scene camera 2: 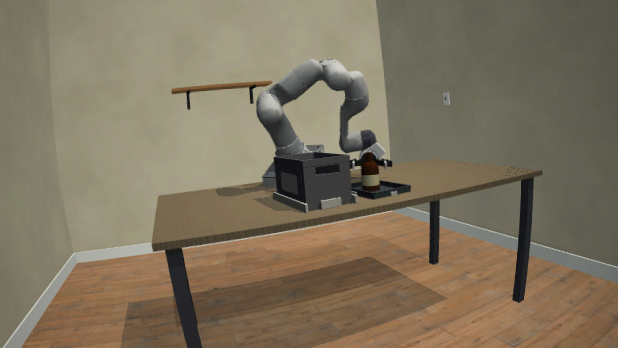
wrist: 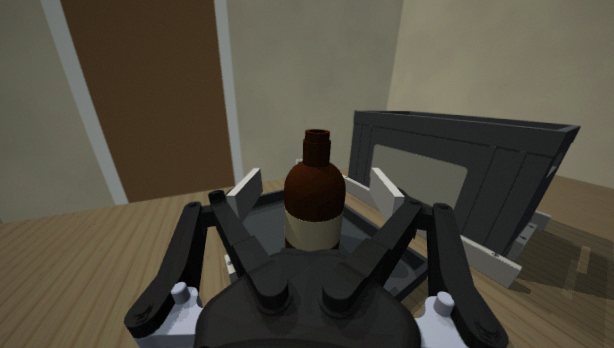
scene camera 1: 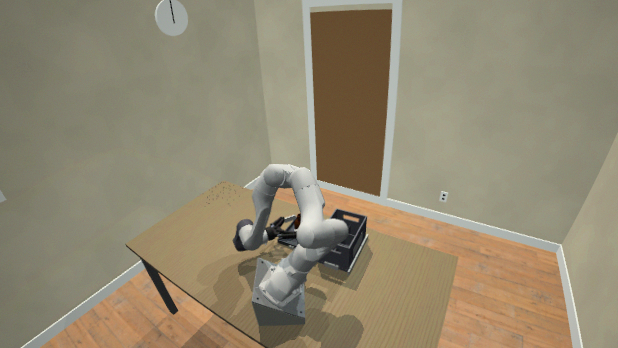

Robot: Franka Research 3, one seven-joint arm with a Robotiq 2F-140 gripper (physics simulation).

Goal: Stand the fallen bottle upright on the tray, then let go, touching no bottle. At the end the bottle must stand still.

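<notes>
A brown bottle (scene camera 2: 370,171) (wrist: 315,192) with a cream label stands upright on the dark tray (scene camera 2: 402,189) (wrist: 415,274). A small part of it shows in scene camera 1. My gripper (scene camera 2: 372,163) (wrist: 314,180) is open. Its fingertips stand on either side of the bottle at shoulder height, with a visible gap on each side in the wrist view. The gripper's palm hides the bottle's base in the wrist view; in scene camera 2 the base rests on the tray floor.
A dark crate (scene camera 1: 361,235) (scene camera 2: 325,187) (wrist: 487,175) stands close beside the tray, in low pale holders. Its wall rises near the finger on the right in the wrist view. The wooden table (scene camera 1: 410,280) (scene camera 2: 210,215) carries the robot's base.
</notes>
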